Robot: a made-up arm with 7 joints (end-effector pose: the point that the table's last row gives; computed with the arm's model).
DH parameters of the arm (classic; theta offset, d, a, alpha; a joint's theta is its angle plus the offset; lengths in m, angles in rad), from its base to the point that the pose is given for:
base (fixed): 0.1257 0 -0.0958 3.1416
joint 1: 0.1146 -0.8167 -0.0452 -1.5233
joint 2: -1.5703 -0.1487 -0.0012 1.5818
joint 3: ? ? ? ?
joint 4: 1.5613 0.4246 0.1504 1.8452
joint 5: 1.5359 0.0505 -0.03 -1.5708
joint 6: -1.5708 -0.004 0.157 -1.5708
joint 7: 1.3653 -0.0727 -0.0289 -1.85
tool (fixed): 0.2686 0.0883 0 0
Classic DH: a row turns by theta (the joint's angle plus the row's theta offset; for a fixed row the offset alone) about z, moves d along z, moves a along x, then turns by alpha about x.
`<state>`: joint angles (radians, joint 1 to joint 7).
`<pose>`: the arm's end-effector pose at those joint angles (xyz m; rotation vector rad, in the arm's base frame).
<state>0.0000 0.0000 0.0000 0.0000 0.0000 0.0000 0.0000</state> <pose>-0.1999 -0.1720 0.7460 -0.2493 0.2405 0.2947</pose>
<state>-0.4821 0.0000 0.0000 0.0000 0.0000 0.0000 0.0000</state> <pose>-0.1138 -0.2024 0.7460 -0.3060 0.1778 0.7718</pose>
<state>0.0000 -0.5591 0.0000 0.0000 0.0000 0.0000 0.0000</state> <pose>-0.2240 -0.1743 0.7881 -0.1718 0.7900 0.3865</pose>
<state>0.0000 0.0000 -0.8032 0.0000 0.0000 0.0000 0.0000</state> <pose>-0.1999 -0.0211 0.5485 0.5442 0.1073 0.3689</pose>
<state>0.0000 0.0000 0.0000 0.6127 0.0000 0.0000 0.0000</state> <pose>-0.1784 -0.1472 0.8369 -0.3657 -0.3612 0.3698</pose>
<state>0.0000 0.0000 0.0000 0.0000 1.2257 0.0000 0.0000</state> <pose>-0.0757 -0.2495 0.7459 -0.0678 0.3512 -0.9186</pose>
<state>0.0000 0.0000 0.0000 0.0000 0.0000 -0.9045 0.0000</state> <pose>-0.1999 -0.1556 0.8482 0.6442 0.0889 0.3757</pose>
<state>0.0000 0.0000 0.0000 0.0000 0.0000 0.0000 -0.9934</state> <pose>-0.1203 -0.1720 0.7147 -0.0838 1.2208 0.4018</pose>
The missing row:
joint 3: 0.3221 0.1871 0.0785 -1.5372
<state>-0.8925 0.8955 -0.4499 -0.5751 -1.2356 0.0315 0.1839</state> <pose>0.0357 -0.1367 0.4684 0.1835 -0.8640 2.3322</pose>
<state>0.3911 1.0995 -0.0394 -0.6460 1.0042 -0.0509 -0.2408</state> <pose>-0.0827 -0.2943 0.6679 0.4406 0.0028 -1.0919</pose>
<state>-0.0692 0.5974 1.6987 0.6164 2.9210 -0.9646 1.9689</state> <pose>-0.4040 0.3284 1.3769 -0.2330 1.3044 1.0347</pose>
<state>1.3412 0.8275 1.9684 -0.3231 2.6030 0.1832 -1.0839</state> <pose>-0.0054 0.5970 1.1286 0.4942 2.0380 1.8471</pose>
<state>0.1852 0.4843 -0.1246 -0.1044 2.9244 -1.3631 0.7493</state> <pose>-0.1809 -0.4283 0.8087 0.2068 1.1979 2.5421</pose>
